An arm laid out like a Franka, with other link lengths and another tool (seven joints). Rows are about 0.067 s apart.
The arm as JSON. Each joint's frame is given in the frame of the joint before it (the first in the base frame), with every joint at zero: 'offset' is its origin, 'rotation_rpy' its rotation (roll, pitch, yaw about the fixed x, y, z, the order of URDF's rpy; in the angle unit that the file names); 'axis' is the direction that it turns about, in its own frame. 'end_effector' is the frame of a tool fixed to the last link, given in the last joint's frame.
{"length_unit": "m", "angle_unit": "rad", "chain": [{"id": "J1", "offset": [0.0, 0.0, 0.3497], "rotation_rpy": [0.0, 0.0, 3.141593], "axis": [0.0, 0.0, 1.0]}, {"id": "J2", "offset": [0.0, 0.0, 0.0], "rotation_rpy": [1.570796, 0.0, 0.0], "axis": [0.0, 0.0, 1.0]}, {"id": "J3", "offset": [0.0, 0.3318, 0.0], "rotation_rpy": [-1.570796, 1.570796, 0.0], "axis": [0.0, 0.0, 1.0]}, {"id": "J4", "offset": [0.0, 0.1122, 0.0], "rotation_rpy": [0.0, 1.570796, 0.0], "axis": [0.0, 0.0, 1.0]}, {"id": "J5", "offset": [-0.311, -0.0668, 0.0], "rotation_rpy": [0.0, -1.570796, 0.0], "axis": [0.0, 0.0, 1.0]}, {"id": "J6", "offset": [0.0, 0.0, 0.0], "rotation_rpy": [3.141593, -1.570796, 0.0], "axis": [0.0, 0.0, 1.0]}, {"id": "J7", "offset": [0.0, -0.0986, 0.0], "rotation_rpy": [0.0, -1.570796, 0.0], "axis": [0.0, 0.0, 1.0]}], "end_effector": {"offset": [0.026, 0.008, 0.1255], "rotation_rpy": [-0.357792, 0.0, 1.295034]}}
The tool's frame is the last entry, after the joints.
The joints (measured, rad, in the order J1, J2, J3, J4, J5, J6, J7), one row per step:
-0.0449 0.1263 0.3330 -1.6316 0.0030 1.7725 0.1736
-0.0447 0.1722 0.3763 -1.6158 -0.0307 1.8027 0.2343
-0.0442 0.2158 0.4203 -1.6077 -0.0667 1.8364 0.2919
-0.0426 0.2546 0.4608 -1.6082 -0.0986 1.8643 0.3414
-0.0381 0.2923 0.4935 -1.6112 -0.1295 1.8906 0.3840
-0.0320 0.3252 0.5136 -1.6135 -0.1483 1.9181 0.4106
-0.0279 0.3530 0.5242 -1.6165 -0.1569 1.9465 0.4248
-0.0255 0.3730 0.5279 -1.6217 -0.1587 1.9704 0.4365
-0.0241 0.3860 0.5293 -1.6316 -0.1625 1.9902 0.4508
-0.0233 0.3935 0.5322 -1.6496 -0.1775 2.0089 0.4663
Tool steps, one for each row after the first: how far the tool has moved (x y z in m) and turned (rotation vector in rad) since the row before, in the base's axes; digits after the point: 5 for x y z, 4 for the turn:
0.00803 0.02021 -0.01409 -0.0083 -0.0059 -0.0131
0.00575 0.02083 -0.01541 -0.0068 -0.0064 -0.0076
0.00218 0.01989 -0.01665 -0.0054 0.0023 -0.0011
0.00121 0.01770 -0.01728 -0.0053 0.0043 0.0019
0.00176 0.01347 -0.01509 0.0038 0.0026 0.0043
0.00268 0.00853 -0.01331 0.0101 0.0020 0.0026
0.00214 0.00442 -0.01090 0.0102 0.0035 -0.0050
0.00065 0.00232 -0.00933 0.0035 0.0035 -0.0091
-0.00141 0.00183 -0.00915 -0.0088 0.0006 -0.0034

